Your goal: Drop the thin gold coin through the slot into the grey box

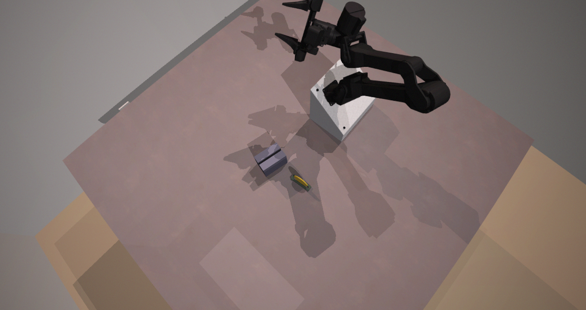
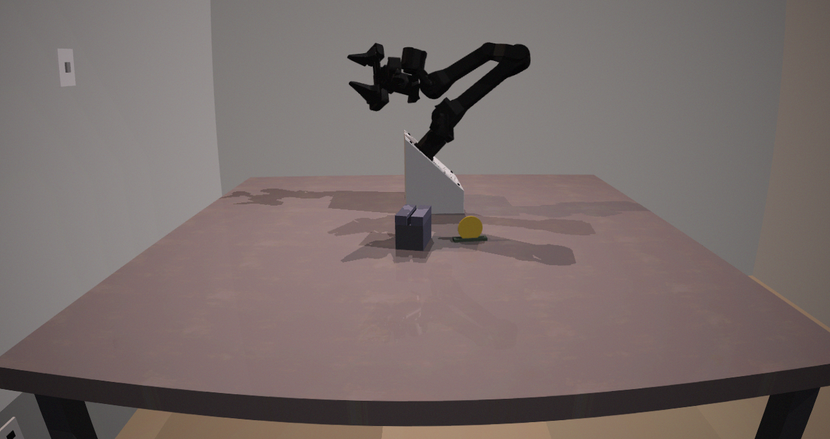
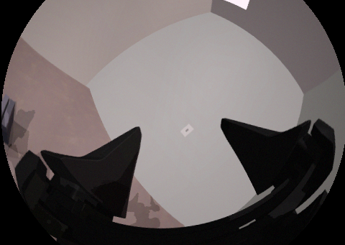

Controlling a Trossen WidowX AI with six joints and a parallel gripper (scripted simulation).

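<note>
Now: the gold coin 22 cm ahead of my gripper tip, 31 cm to the left of it and 35 cm below it.
</note>
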